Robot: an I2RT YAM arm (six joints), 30 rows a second.
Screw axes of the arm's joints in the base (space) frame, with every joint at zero. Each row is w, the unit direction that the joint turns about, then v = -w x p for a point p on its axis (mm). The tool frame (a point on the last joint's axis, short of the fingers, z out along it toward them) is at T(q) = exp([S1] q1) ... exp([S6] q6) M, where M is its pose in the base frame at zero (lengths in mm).
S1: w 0 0 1 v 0 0 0
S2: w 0 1 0 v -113.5 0 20
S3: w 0 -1 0 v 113.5 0 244
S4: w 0 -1 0 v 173.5 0 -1
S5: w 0 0 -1 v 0 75 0
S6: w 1 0 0 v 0 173.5 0
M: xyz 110.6 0 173.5 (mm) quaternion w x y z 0.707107 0 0.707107 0
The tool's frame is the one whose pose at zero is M.
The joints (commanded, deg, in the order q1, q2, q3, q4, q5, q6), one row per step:
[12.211, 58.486, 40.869, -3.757, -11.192, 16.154]
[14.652, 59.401, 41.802, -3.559, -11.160, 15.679]
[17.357, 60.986, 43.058, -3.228, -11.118, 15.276]
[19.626, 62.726, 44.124, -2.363, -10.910, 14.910]
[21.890, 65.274, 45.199, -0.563, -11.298, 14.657]
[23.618, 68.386, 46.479, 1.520, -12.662, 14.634]
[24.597, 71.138, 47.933, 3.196, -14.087, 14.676]
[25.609, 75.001, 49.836, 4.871, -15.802, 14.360]
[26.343, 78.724, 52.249, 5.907, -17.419, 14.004]
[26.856, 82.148, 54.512, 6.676, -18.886, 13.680]
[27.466, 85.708, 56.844, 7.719, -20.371, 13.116]
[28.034, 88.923, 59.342, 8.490, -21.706, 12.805]
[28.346, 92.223, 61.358, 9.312, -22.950, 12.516]
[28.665, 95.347, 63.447, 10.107, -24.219, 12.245]
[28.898, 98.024, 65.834, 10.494, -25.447, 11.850]
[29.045, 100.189, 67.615, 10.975, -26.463, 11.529]
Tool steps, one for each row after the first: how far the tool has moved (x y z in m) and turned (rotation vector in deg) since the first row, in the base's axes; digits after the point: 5 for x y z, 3 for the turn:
[0.00104, 0.01061, 0.00264, -0.362, -0.403, 2.580]
[0.00358, 0.02320, 0.00482, -0.703, -0.587, 5.389]
[0.00687, 0.03454, 0.00598, -1.016, -0.964, 7.593]
[0.01238, 0.04775, 0.00527, -0.974, -1.375, 10.304]
[0.01994, 0.06059, 0.00341, -0.424, -1.508, 13.310]
[0.02762, 0.07021, 0.00290, 0.224, -1.710, 15.603]
[0.03844, 0.08213, -0.00082, 0.496, -1.420, 18.326]
[0.04970, 0.09308, -0.00294, 0.711, -1.174, 20.691]
[0.06032, 0.10259, -0.00589, 0.874, -0.816, 22.682]
[0.07111, 0.11313, -0.00960, 0.929, -0.795, 24.868]
[0.08115, 0.12322, -0.01175, 1.192, -0.885, 26.785]
[0.09128, 0.13171, -0.01801, 1.313, -0.473, 28.348]
[0.10087, 0.14013, -0.02361, 1.521, -0.267, 29.935]
[0.10991, 0.14769, -0.02597, 1.710, -0.476, 31.443]
[0.11708, 0.15348, -0.02888, 1.877, -0.668, 32.642]

